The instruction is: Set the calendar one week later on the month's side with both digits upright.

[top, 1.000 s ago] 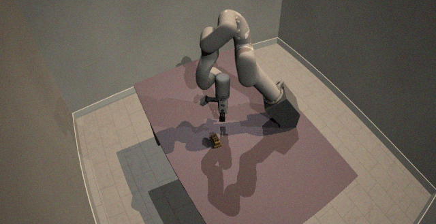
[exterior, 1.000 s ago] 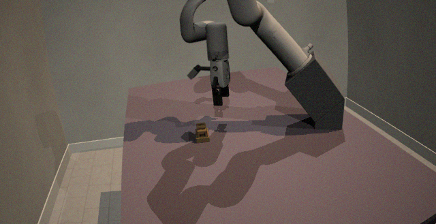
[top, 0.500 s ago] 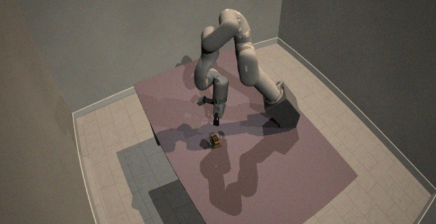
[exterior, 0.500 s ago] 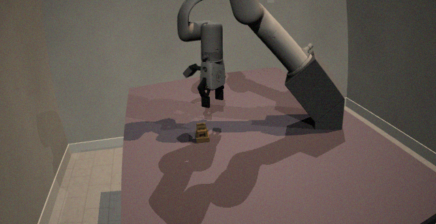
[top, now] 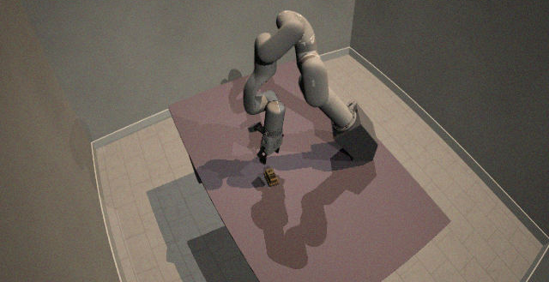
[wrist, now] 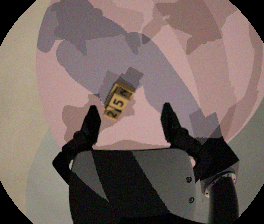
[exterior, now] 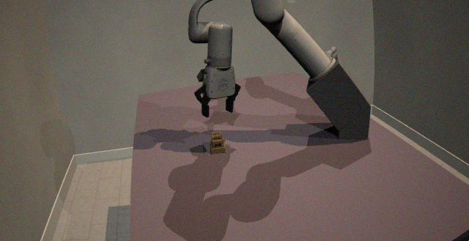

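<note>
The yellow digit cube lies 80 mm below my hand, 30 mm to the left of it and 20 mm ahead of it. Round my hand: tray 100 mm below, 50 mm to the left, 30 mm ahead.
</note>
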